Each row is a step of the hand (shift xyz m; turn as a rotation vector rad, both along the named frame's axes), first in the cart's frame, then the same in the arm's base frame.
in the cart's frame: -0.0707 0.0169 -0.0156 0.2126 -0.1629 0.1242
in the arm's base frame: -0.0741 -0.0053 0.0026 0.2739 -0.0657 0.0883
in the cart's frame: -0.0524 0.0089 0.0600 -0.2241 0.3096 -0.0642
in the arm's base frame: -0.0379 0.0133 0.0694 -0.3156 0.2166 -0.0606
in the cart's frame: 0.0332 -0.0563 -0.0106 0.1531 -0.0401 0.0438
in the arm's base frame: 0.0454 -0.0476 -0.0075 0.1638 0.0112 0.0044
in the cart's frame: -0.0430 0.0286 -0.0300 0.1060 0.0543 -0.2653
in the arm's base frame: -0.0552 0.0079 -0.0215 0.0228 -0.0014 -0.2899
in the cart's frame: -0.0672 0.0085 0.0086 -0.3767 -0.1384 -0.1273
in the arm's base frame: -0.0629 -0.0053 0.0259 -0.3356 -0.2532 0.0220
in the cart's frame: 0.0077 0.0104 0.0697 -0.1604 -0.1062 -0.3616
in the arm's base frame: 0.0195 0.0316 0.0604 -0.1971 -0.2405 -0.2667
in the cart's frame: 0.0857 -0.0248 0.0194 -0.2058 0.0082 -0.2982
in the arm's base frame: 0.0912 0.0026 -0.0018 -0.2596 -0.1265 -0.2189
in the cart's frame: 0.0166 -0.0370 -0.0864 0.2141 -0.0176 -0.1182
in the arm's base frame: 0.0073 -0.0554 -0.0774 0.1774 -0.0005 -0.1692
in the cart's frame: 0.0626 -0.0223 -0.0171 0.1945 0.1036 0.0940
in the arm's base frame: 0.0610 -0.0110 -0.0295 0.1699 0.1688 0.0080
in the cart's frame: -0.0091 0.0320 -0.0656 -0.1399 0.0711 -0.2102
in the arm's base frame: -0.0327 0.0086 -0.0653 -0.1980 -0.0273 -0.1699
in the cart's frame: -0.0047 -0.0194 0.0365 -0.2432 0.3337 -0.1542
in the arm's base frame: 0.0096 -0.0086 0.0396 -0.3606 0.2085 -0.1440
